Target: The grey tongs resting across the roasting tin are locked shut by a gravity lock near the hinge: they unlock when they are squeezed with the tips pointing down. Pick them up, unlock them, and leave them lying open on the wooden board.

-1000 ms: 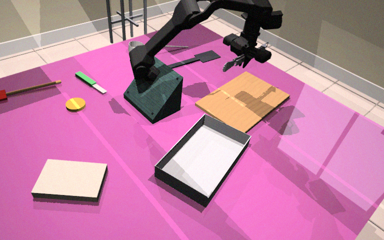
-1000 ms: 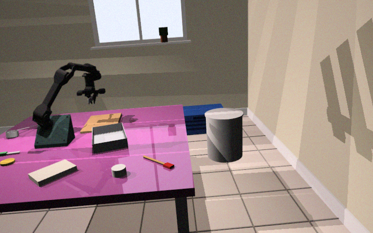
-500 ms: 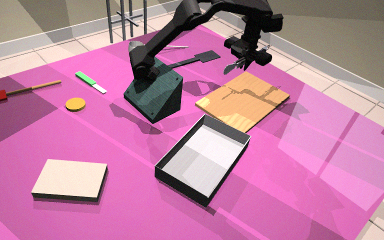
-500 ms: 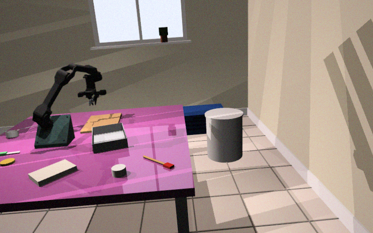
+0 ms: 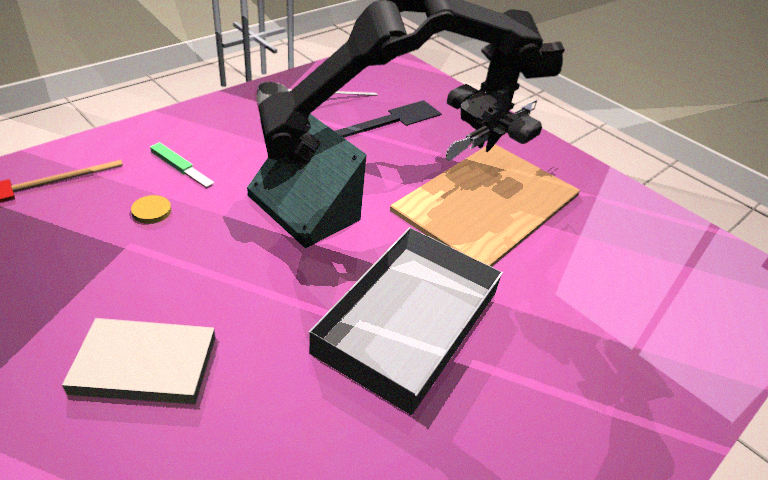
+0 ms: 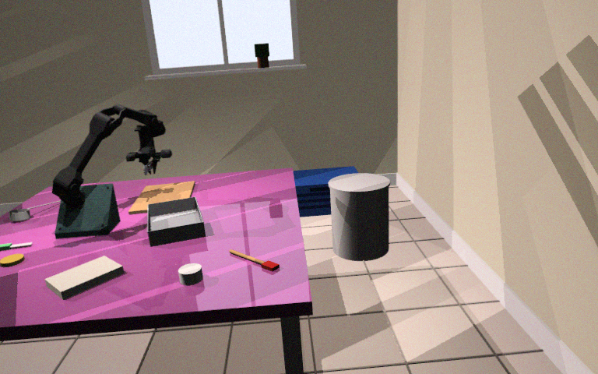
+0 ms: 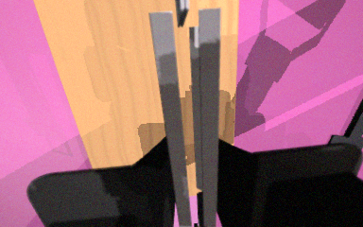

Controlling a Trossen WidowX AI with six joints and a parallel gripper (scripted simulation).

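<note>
My gripper tip is 40 mm short of the wooden board, 10 mm to the right of it and 110 mm above it. From my gripper tip the other things lie so: black spatula 320 mm behind, 50 mm to the left, 120 mm below; then roasting tin 170 mm ahead, 350 mm to the right, 90 mm below; then green-handled tool 420 mm behind, 440 mm to the right, 110 mm below.
</note>
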